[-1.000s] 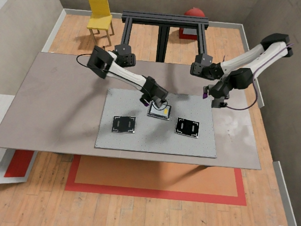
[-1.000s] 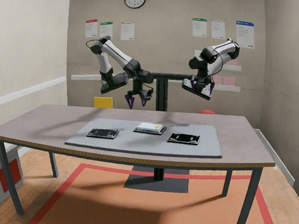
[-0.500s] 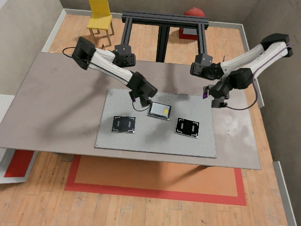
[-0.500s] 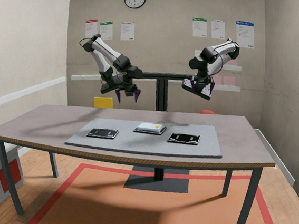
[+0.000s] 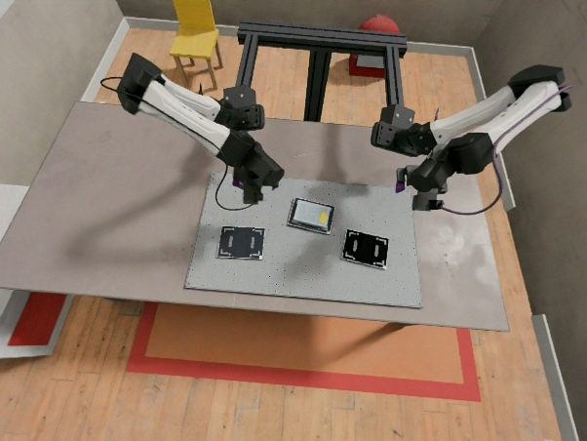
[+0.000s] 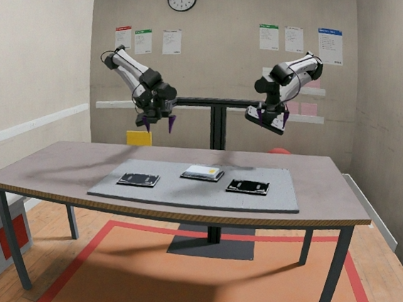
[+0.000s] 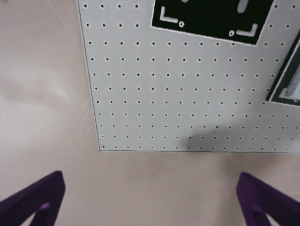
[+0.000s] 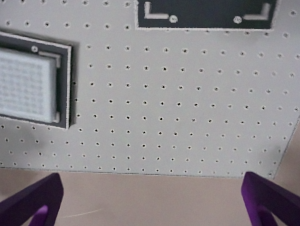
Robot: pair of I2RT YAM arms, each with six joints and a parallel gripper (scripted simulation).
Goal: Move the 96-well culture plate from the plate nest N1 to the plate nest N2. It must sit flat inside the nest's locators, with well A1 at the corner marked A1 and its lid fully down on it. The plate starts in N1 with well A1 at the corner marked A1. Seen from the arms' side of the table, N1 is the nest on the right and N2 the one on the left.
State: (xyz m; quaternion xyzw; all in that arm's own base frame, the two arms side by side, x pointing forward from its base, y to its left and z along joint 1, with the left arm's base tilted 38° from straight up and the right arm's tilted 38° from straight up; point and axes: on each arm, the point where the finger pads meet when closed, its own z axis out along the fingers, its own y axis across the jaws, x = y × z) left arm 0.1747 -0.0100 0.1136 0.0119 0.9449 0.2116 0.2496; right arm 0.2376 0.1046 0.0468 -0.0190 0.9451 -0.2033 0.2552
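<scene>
Now: left hand 290 mm to the left of the culture plate, 220 mm above it and 20 mm short of it.
</scene>
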